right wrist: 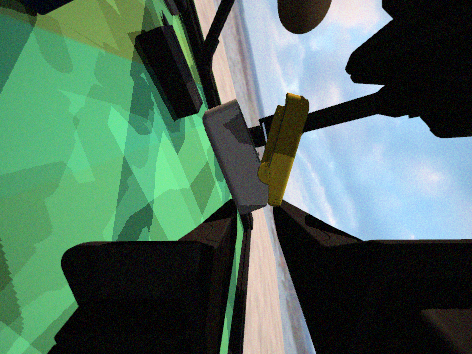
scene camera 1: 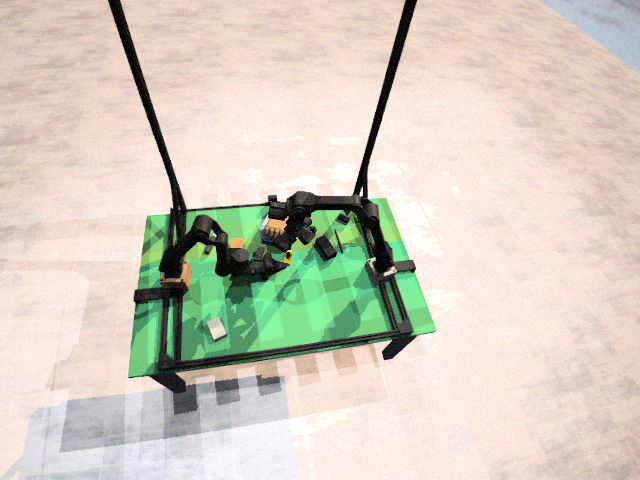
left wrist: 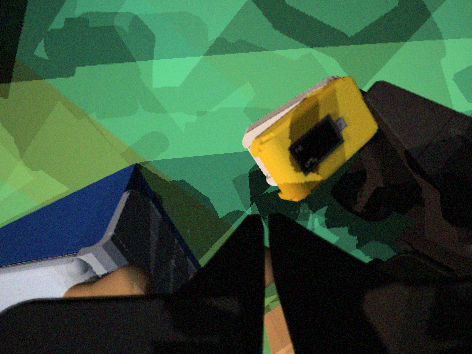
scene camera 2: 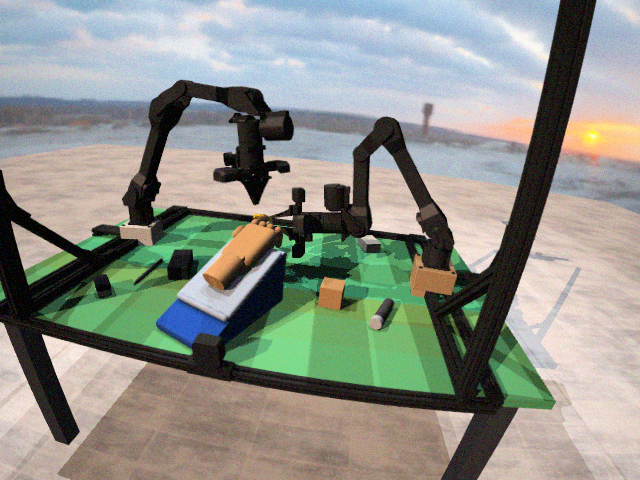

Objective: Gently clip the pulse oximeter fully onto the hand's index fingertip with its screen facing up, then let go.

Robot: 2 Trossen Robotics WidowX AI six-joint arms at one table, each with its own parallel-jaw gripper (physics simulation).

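Frame: origin at the left arm's base, x back, y down, z right, level; centimetres.
Where they show: left gripper, fingertip midpoint: (right wrist: 351,68) (scene camera 1: 289,244) (left wrist: 264,227) (scene camera 2: 255,204); right gripper, fingertip midpoint: (right wrist: 255,205) (scene camera 1: 287,265) (left wrist: 355,89) (scene camera 2: 267,222); left arm's base at its link origin: (scene camera 1: 381,265) (scene camera 2: 141,221); right arm's base at its link origin: (scene camera 1: 173,271) (scene camera 2: 435,264).
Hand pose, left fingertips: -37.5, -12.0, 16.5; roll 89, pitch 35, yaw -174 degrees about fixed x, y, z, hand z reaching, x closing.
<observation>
Each offset is from my left fingertips to the top centre of the thing, as dx, dy, dz. "pt": to the spot under its first point.
The pulse oximeter @[-1.9, +2.4, -2.4] (scene camera 1: 287,256) (scene camera 2: 258,216) (left wrist: 312,137) (right wrist: 287,145) has a yellow half with a dark screen that shows from above in the left wrist view, and a grey-white half. My right gripper (scene camera 1: 283,264) (right wrist: 255,205) is shut on its rear end; its halves spread apart toward the front. The tan hand (scene camera 1: 273,227) (scene camera 2: 253,242) (left wrist: 117,282) lies on the sloped support. One finger (right wrist: 304,15) shows at the top of the right wrist view, apart from the oximeter. I cannot tell which finger. My left gripper (scene camera 2: 255,202) (left wrist: 264,227) is shut, empty, above the hand's finger end.
The blue wedge @[pt -2.7, +15.8, +23.1] (scene camera 2: 258,310) with its white pad bears the hand. An orange cube @[-18.9, +12.9, +16.0] (scene camera 1: 236,242) (scene camera 2: 330,292) and a grey cylinder @[-29.5, +15.2, +21.9] (scene camera 2: 383,311) lie beside it. A black box @[+19.3, +14.4, +2.8] (scene camera 1: 325,248) (scene camera 2: 179,263), dark pen @[+27.3, +17.0, +5.5] (scene camera 1: 338,240) (scene camera 2: 148,271) and pale block @[-36.1, +14.9, -18.1] (scene camera 1: 217,329) (scene camera 2: 370,243) lie around.
</observation>
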